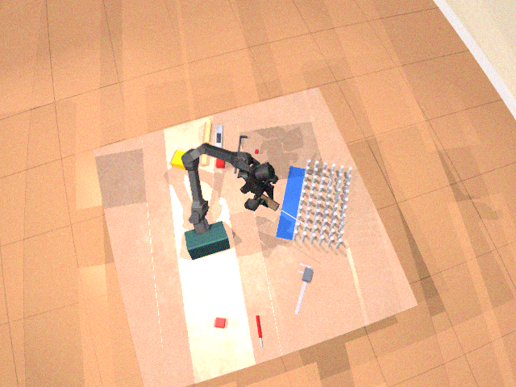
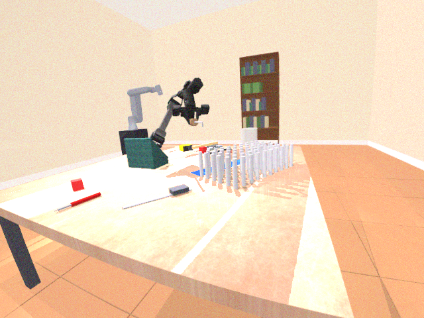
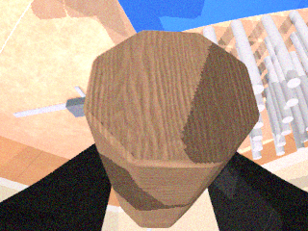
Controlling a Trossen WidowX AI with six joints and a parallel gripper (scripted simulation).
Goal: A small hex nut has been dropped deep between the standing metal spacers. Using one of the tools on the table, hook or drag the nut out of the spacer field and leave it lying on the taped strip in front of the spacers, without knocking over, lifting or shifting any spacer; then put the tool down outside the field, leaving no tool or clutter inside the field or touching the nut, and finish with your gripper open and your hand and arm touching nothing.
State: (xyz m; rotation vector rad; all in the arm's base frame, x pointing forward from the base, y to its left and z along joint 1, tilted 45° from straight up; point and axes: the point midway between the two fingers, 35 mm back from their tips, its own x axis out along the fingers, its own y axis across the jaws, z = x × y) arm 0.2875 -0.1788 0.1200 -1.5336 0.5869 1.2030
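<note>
My gripper tip is now 22 cm above the blue taped strip, 14 cm short of it and 5 cm to the right of it. The rest, counted from my gripper tip: red-handled screwdriver: 49 cm to the right, 26 cm behind, 22 cm below.
</note>
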